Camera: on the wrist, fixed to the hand. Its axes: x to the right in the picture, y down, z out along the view.
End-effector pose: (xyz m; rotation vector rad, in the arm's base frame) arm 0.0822 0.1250 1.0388 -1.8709 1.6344 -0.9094
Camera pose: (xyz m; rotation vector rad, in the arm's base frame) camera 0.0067 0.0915 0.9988 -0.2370 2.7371 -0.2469
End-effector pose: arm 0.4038 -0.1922 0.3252 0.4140 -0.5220 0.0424
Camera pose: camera 0.4241 -0.1050 0.3453 -0.3944 -0.3787 1.3794
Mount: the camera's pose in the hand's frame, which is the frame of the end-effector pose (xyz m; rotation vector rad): 0.0219 0.0845 -0.0283 -0.3588 0.3480 1.4586
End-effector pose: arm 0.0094 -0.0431 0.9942 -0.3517 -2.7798 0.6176
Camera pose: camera 0.0126 0.0482 0.9861 -2.3081 -1.8505 0.2016
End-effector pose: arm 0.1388 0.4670 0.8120 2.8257 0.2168 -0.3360
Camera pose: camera 0.1810 0.3979 0.8552 1.9582 -1.4423 0.4643
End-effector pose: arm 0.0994 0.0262 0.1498 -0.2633 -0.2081 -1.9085
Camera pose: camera 0.1691 -0.0301 0.1303 -0.2101 0.4720 -0.4924
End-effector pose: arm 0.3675 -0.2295 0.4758 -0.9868 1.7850 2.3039
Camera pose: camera 0.3272 -0.2892 0.5326 -0.0677 -1.1779 -1.3872
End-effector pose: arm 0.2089 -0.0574 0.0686 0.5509 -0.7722 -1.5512
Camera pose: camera 0.2832 -0.0852 0.1148 -0.0871 -0.3874 -0.1905
